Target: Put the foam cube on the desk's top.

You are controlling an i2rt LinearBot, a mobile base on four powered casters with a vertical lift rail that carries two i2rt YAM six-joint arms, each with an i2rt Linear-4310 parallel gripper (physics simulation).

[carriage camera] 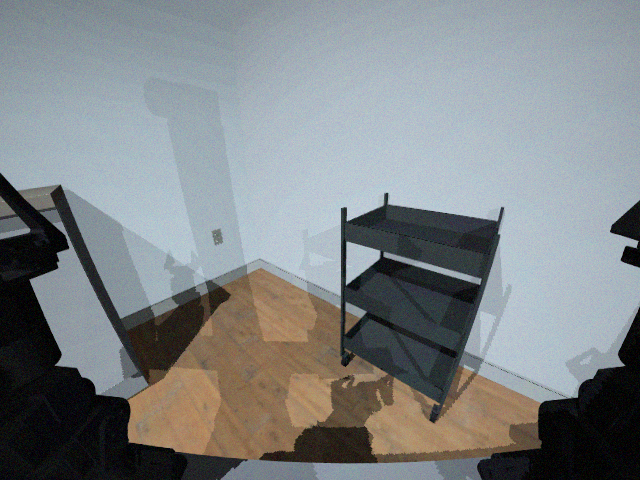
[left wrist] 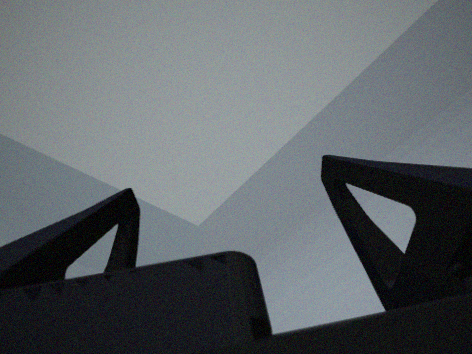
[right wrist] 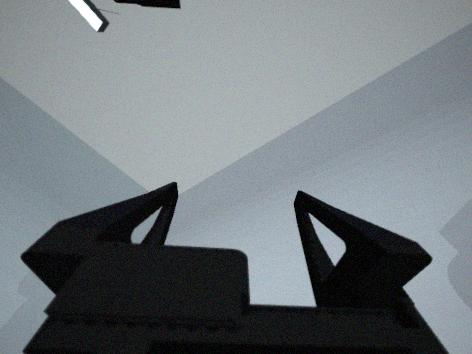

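Seen in the pictures: left gripper, between the fingertips: point(left wrist: 230, 182); right gripper, between the fingertips: point(right wrist: 237, 192); left arm's base, origin of its link: point(carriage camera: 118, 476).
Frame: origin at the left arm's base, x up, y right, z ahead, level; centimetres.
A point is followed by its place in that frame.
Observation:
The foam cube does not show in these views. A piece of furniture that looks like the desk point(carriage camera: 40, 194) @(x 36.6, y -52.4, z 42.7 cm) stands at the left edge of the carriage view, with a pale top and a dark upright edge; part of it is hidden behind my left arm. My left gripper point(left wrist: 230, 182) @(x 43.6, y 0.4, z 3.0 cm) is open and empty, its fingers wide apart against the ceiling and walls in the left wrist view. My right gripper point(right wrist: 237, 192) @(x 43.9, y 62.5, z 2.3 cm) is open and empty too. Both are raised and apart from the desk's visible top.
A dark three-tier cart point(carriage camera: 413, 249) @(x 14.8, y 56.6, z 47.6 cm) stands on the wooden floor point(carriage camera: 248, 356) @(x -54.4, y -10.9, z 67.4 cm) right of the middle, near the right-hand wall. The walls meet in a corner beyond the floor. A wall outlet point(carriage camera: 217, 236) @(x -13.9, y -51.1, z 137.3 cm) is on the left-hand wall. Shadows fall across floor and walls.

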